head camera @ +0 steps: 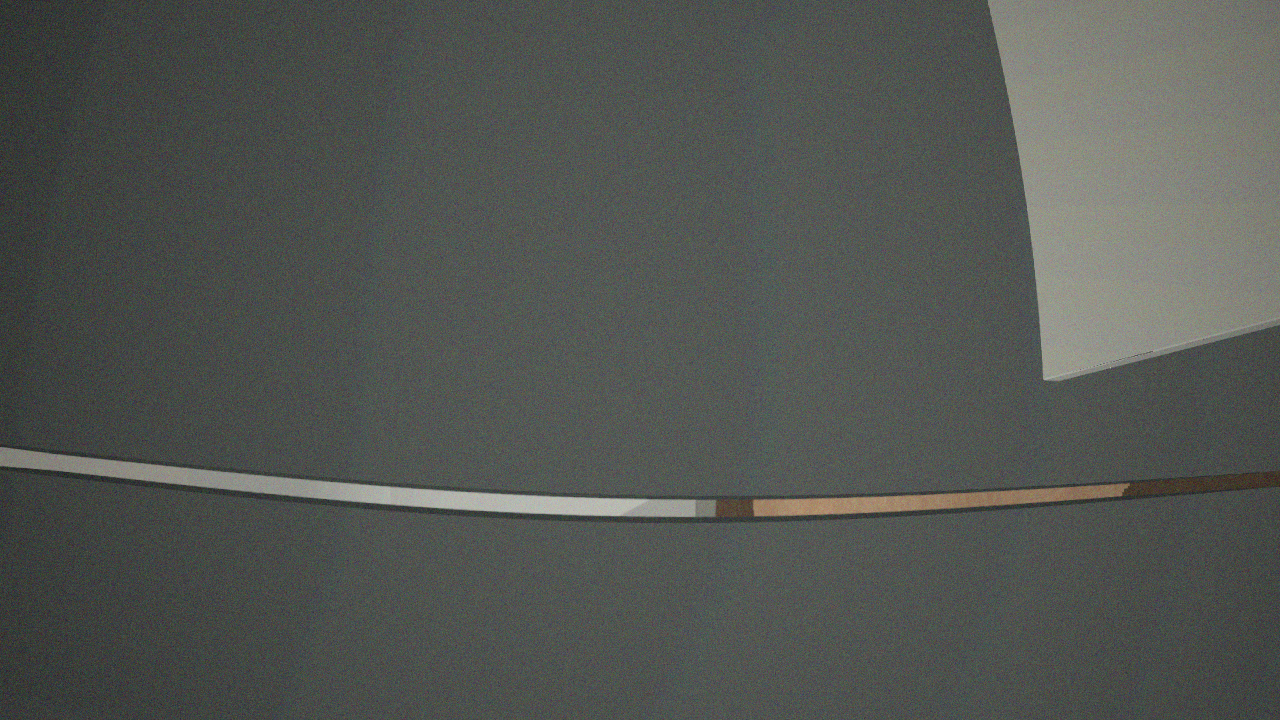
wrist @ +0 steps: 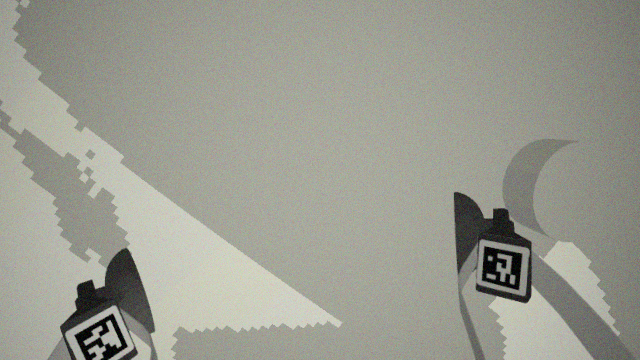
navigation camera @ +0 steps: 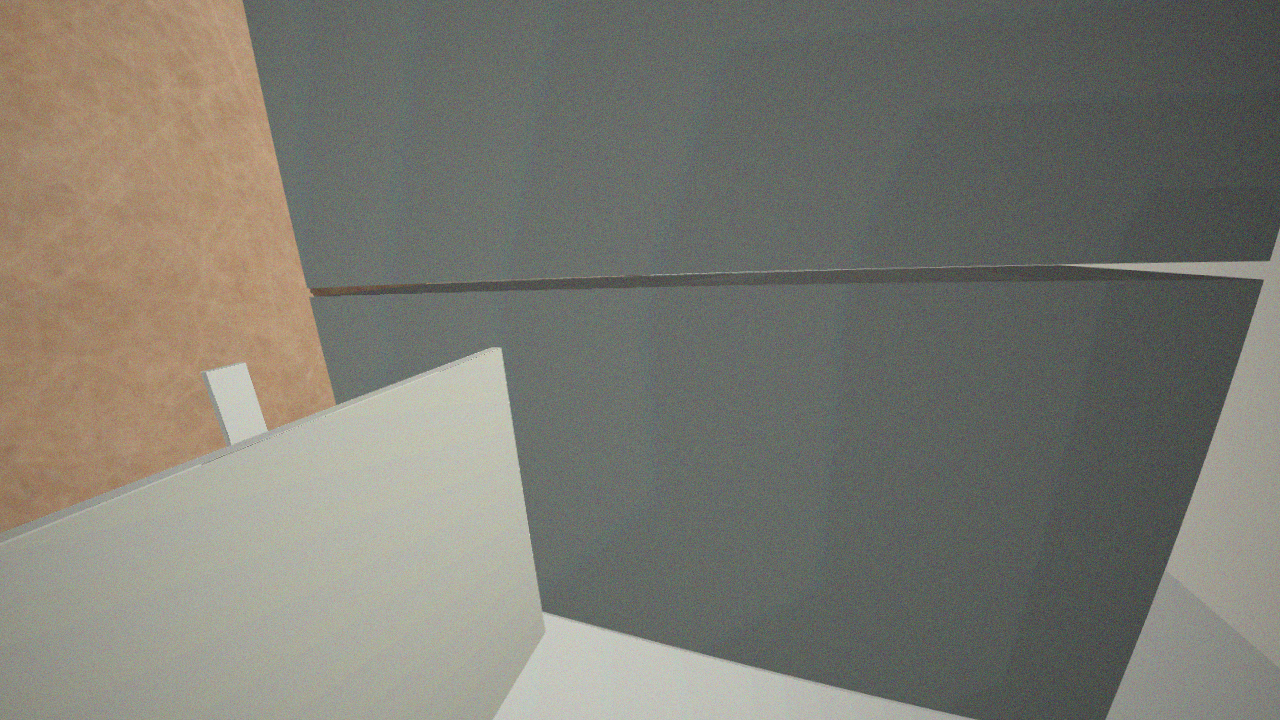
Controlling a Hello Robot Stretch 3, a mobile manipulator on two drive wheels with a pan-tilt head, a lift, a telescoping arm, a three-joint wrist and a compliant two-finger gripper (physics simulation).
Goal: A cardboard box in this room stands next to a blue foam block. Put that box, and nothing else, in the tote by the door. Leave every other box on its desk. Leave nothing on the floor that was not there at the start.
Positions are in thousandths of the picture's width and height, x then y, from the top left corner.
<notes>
I see my gripper (wrist: 465, 693) and a white desk (navigation camera: 295, 767).
The white desk shows as well in the head camera view (head camera: 892, 192) and in the wrist view (wrist: 435, 499).
</notes>
